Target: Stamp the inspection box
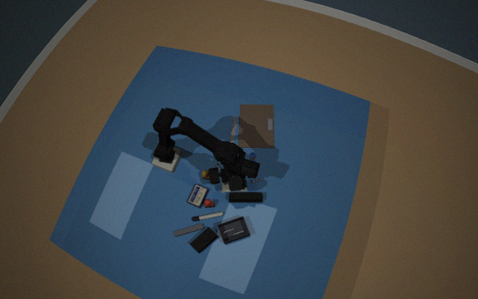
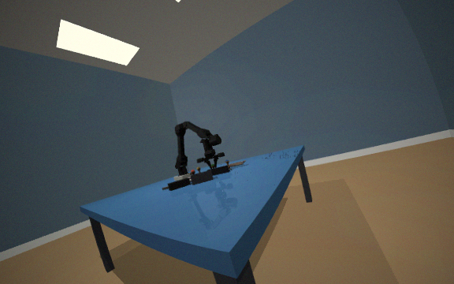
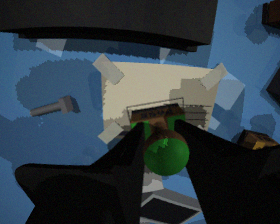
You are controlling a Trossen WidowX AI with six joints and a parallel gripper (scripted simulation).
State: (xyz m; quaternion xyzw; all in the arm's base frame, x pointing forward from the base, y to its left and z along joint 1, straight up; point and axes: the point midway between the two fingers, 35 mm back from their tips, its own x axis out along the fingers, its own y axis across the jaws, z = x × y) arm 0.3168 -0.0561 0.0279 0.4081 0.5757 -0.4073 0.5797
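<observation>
The card lies 3 cm below my gripper tip and 1 cm to the right of it. Also, from my gripper tip: blue-knob stamp 11 cm to the left, 6 cm ahead; then long black bar 7 cm to the right, 6 cm ahead, 1 cm below; then orange stamp 12 cm behind.
</observation>
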